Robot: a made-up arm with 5 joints.
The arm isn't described. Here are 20 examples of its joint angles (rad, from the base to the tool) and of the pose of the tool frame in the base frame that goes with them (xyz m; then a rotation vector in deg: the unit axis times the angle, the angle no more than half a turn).
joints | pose
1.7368 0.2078 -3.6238 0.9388 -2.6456 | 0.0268 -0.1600 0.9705 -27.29 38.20 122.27
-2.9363 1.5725 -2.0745 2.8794 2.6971 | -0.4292 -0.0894 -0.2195 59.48 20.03 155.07
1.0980 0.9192 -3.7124 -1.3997 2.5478 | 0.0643 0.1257 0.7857 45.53 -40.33 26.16
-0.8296 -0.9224 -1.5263 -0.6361 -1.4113 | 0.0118 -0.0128 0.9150 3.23 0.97 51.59
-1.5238 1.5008 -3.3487 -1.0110 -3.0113 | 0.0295 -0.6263 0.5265 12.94 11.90 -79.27
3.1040 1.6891 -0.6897 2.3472 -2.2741 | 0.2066 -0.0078 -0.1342 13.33 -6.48 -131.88
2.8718 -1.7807 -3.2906 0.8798 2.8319 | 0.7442 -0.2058 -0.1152 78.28 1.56 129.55
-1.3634 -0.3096 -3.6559 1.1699 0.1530 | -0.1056 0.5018 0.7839 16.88 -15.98 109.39
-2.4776 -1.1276 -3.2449 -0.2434 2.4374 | 0.6251 0.4891 0.3160 92.89 75.75 131.99
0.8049 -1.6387 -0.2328 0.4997 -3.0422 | 0.2345 0.2438 0.5303 -35.96 97.67 37.22
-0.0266 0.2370 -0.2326 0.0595 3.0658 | 0.2706 -0.0072 -0.2132 4.34 -176.29 -0.29
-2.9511 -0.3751 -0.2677 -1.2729 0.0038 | -0.4094 -0.0790 0.1748 6.56 -70.03 9.70
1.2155 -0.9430 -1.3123 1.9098 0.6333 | 0.0941 0.2536 0.6940 -156.46 -46.88 -17.17
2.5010 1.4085 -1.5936 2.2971 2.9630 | -0.2439 0.1818 -0.3034 71.25 -16.76 118.69
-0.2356 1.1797 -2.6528 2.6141 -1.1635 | 0.6540 -0.1570 0.1927 -111.83 -55.96 61.39
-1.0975 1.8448 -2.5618 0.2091 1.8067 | 0.3311 -0.6465 -0.2584 -19.56 164.01 -40.20
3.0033 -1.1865 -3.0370 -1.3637 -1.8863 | 0.6812 -0.0948 0.3249 -116.68 97.64 -46.80
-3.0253 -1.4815 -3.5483 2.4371 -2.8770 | 0.6646 0.0776 0.1060 43.71 -3.25 -152.84
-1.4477 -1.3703 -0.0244 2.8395 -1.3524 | 0.0279 -0.2258 0.2120 -97.48 4.65 14.61
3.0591 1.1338 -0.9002 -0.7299 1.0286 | -0.3174 0.0262 -0.3194 -81.07 -130.60 17.74
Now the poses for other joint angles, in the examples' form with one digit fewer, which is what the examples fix.
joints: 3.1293 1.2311 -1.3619 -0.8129 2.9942
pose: -0.517 0.006 -0.255 -156.4 -10.6 79.7
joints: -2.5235 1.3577 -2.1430 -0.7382 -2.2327
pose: -0.616 -0.438 -0.008 100.2 -14.7 -69.8
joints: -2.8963 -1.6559 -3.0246 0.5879 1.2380
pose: 0.822 0.206 0.110 28.3 52.3 78.0
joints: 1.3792 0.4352 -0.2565 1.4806 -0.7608
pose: 0.009 0.048 -0.213 51.2 93.6 -111.1
